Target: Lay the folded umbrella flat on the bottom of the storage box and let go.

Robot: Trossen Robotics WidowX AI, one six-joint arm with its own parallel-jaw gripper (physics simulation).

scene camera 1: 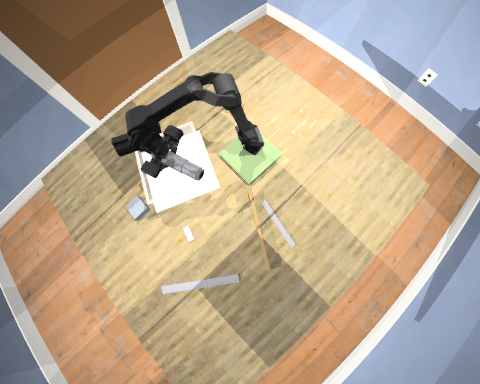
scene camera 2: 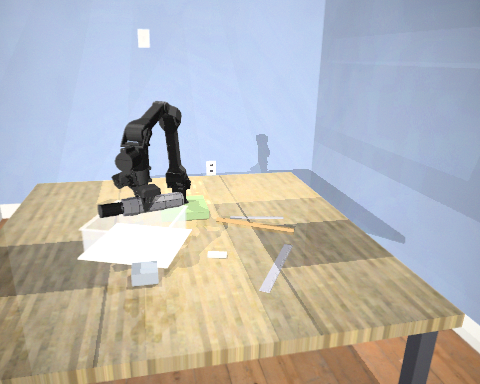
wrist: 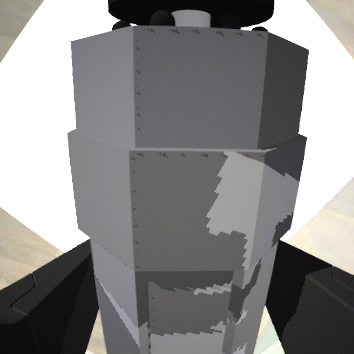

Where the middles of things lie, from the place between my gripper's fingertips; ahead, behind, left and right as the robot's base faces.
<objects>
The storage box (scene camera 2: 151,236) is 70 mm below my hand and 20 mm to the right of it.
</objects>
